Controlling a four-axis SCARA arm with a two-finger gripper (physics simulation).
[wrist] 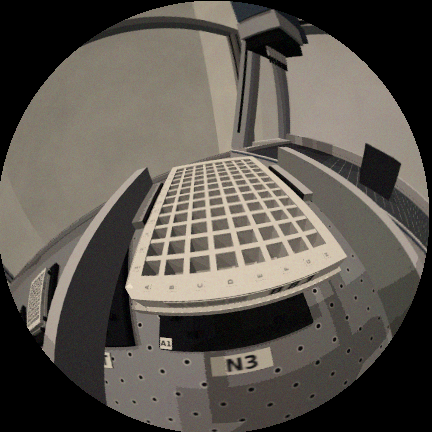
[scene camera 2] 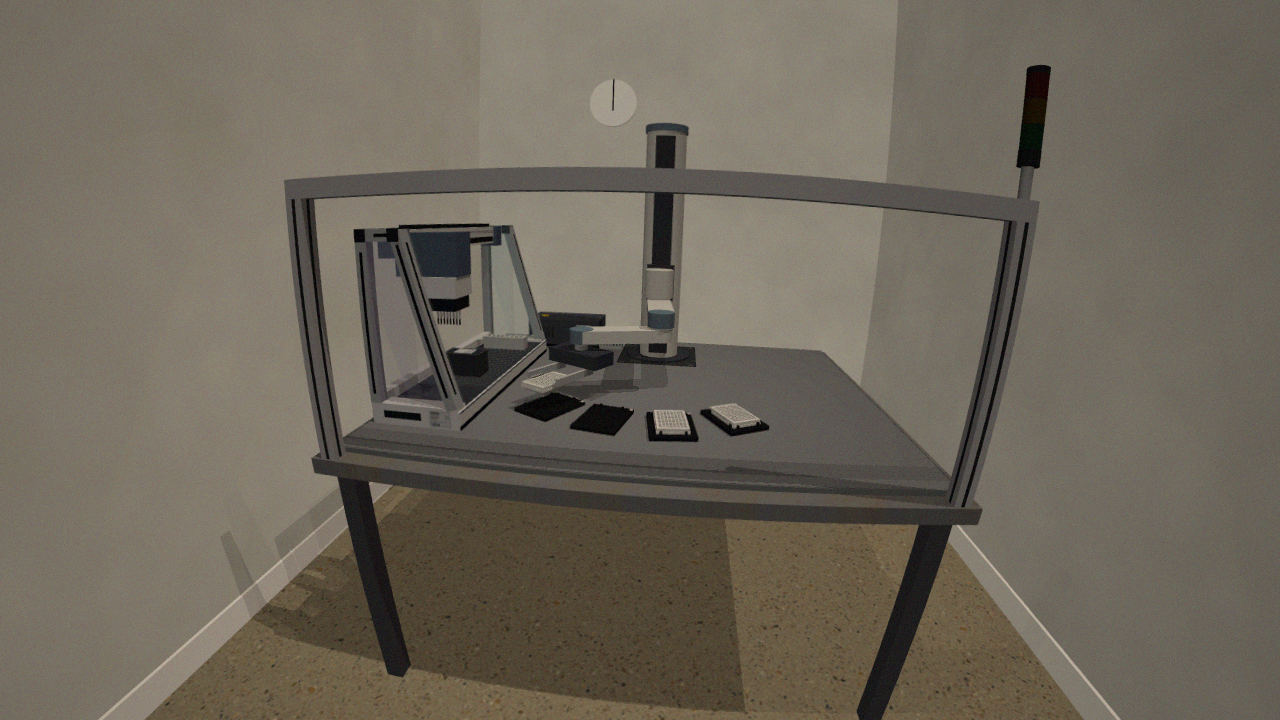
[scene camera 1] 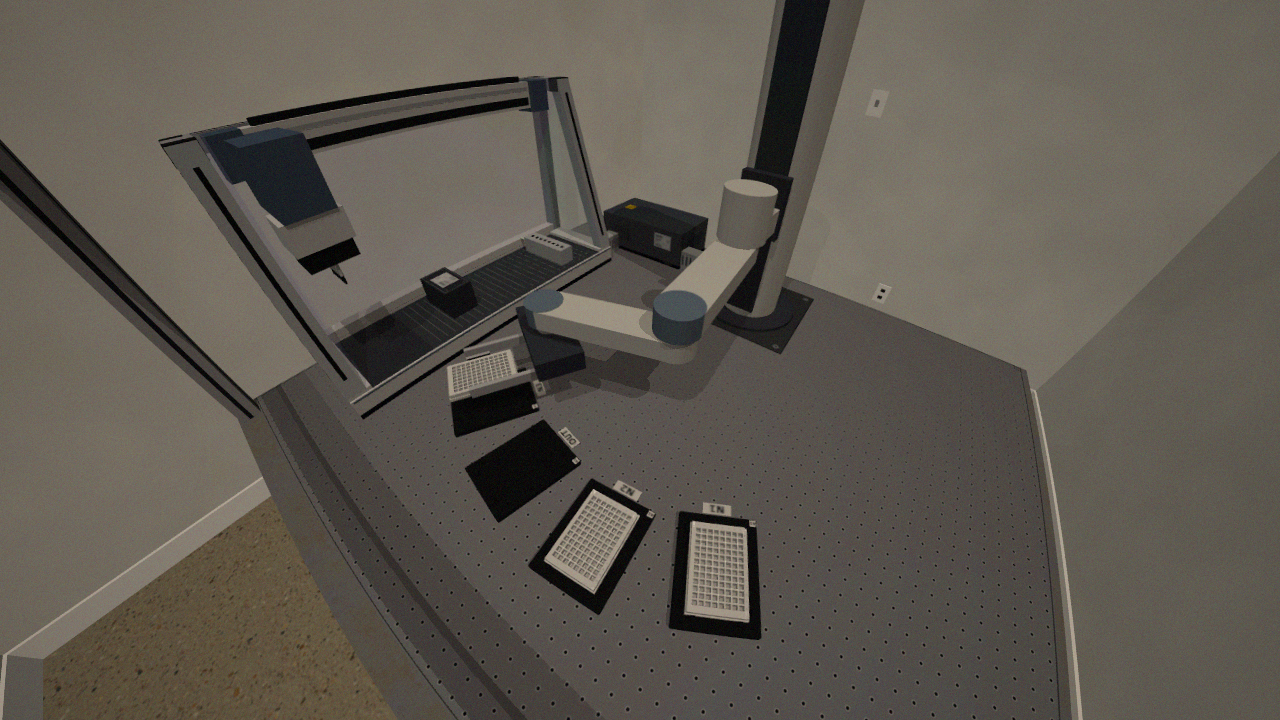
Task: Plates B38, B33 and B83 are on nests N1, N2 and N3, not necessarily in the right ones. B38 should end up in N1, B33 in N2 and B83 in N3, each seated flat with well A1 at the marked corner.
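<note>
My gripper is shut on a white 96-well plate, held level above nest N3. Its printed label is too blurred to read. In the wrist view, its row A and the nest's A1 mark are both at near left. One white plate lies flat on nest N2. Another white plate lies flat on nest N1. Their labels cannot be read.
The OUT nest is bare, between N3 and N2. A framed liquid handler stands close behind N3, with a black block on its deck. A dark box stands at the back near the arm's column.
</note>
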